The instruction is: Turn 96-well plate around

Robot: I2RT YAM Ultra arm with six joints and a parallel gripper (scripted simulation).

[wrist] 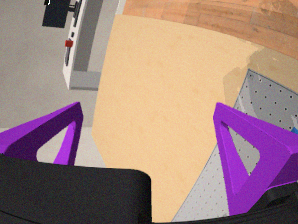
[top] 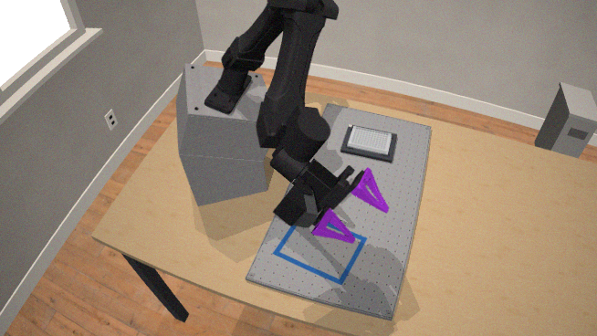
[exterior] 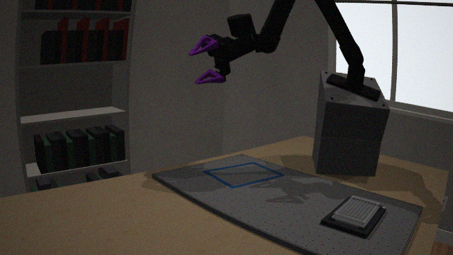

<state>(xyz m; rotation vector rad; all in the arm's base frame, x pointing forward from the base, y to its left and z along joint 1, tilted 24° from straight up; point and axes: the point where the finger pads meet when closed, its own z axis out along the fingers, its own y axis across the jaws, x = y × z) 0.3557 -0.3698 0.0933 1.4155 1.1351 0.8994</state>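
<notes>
Right now my hand is 3 cm past the white 96-well plate, 50 cm to the right of it and 28 cm above it. From my hand the other things lie so: dark plate nest N1: 3 cm behind, 50 cm to the left, 29 cm below; then light mark: 10 cm behind, 56 cm to the left, 29 cm below.
</notes>
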